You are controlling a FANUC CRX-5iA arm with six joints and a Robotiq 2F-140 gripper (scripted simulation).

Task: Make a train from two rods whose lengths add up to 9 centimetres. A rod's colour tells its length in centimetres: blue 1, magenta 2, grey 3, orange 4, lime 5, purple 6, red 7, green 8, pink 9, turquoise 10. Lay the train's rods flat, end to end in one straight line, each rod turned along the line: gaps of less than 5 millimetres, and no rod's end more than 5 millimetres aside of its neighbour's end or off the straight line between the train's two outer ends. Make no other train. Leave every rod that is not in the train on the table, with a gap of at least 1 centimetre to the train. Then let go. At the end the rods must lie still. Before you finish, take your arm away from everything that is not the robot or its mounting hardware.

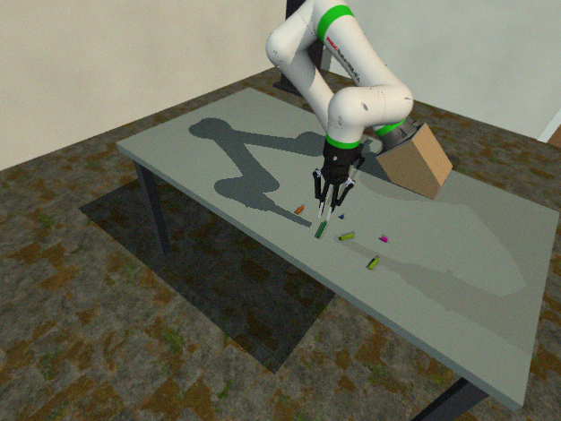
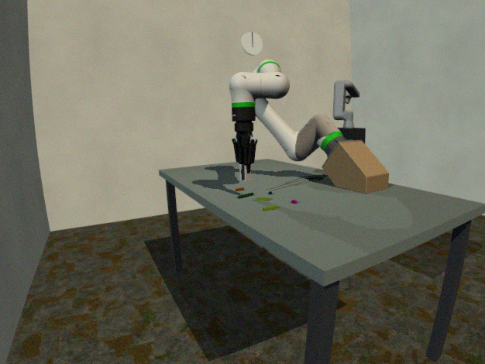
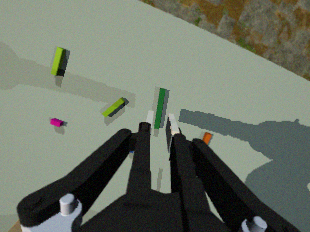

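Right now the green rod is 100 mm below my hand. The rest, counted from my hand: orange rod: 110 mm to the right, 100 mm below, 30 mm behind; then magenta rod: 190 mm to the left, 100 mm below, 100 mm behind; then blue rod: 100 mm below, 100 mm behind, 30 mm to the left.
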